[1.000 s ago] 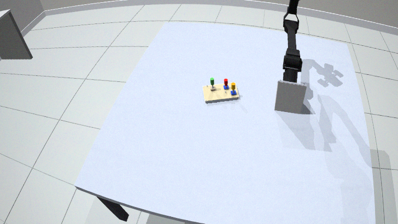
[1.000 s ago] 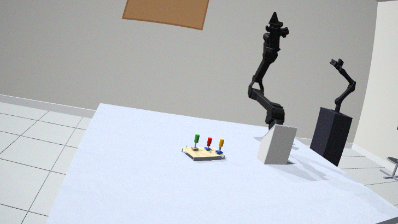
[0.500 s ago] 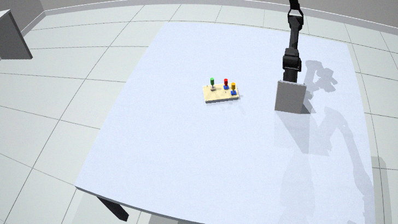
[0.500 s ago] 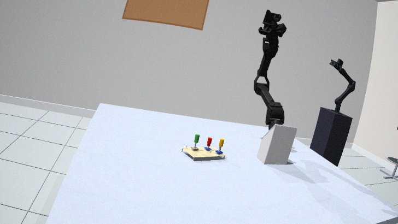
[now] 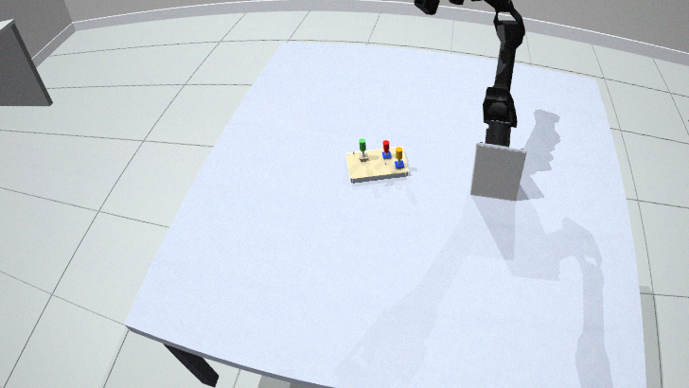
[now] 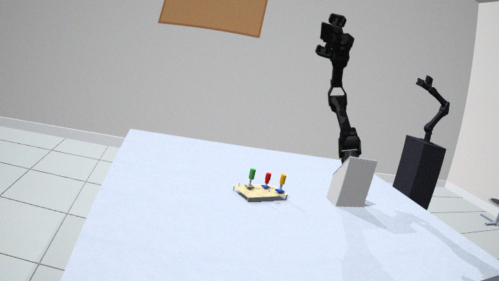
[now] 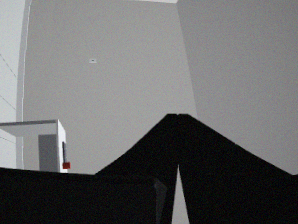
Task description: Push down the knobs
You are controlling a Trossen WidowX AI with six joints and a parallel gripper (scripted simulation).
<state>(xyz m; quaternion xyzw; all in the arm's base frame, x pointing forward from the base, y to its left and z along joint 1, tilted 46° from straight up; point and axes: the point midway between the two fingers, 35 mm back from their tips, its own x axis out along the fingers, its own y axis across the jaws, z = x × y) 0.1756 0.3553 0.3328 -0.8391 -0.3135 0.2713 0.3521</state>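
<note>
The red knob lies 560 mm below my gripper tip, 70 mm ahead of it and 30 mm to the right of it. The rest, counted from my gripper tip: green knob (540 mm below, 130 mm ahead, 10 mm to the right).
</note>
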